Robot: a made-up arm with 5 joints. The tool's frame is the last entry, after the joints.
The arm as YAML. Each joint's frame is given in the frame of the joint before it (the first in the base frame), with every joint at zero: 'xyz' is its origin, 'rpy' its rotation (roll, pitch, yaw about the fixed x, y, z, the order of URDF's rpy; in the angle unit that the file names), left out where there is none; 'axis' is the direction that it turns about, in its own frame. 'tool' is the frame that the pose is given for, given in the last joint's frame.
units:
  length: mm
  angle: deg
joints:
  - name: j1
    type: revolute
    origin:
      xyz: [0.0, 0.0, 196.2]
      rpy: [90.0, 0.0, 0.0]
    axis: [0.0, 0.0, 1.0]
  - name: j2
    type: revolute
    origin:
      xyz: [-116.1, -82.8, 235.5]
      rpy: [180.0, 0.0, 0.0]
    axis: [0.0, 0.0, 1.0]
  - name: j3
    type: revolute
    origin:
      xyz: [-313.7, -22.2, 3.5]
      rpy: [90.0, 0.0, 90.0]
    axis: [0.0, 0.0, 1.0]
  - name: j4
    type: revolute
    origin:
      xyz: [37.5, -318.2, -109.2]
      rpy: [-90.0, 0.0, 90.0]
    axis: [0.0, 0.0, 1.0]
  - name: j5
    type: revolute
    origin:
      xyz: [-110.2, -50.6, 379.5]
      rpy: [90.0, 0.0, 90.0]
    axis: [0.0, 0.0, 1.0]
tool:
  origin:
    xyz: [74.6, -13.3, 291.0]
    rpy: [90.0, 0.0, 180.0]
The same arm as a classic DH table. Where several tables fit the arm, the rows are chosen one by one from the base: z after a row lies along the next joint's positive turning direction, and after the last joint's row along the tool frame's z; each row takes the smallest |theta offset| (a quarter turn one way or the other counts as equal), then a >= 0, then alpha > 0; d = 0 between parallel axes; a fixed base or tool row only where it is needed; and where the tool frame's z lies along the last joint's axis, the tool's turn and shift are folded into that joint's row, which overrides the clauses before.
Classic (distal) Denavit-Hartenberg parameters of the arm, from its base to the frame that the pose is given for. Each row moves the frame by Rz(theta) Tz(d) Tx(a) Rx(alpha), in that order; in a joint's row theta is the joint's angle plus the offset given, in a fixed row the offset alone. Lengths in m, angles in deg.
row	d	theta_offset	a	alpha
base (fixed)	0.1962	0	0	90
j1	0	35.5	-0.1426	180
j2	-0.232	-54.5	0.0222	-90
j3	-0.4229	90	0.3182	90
j4	0.342	90	0.0506	-90
j5	0.1808	0	-0.0746	90
tool (fixed)	-0.0133	0	0	0

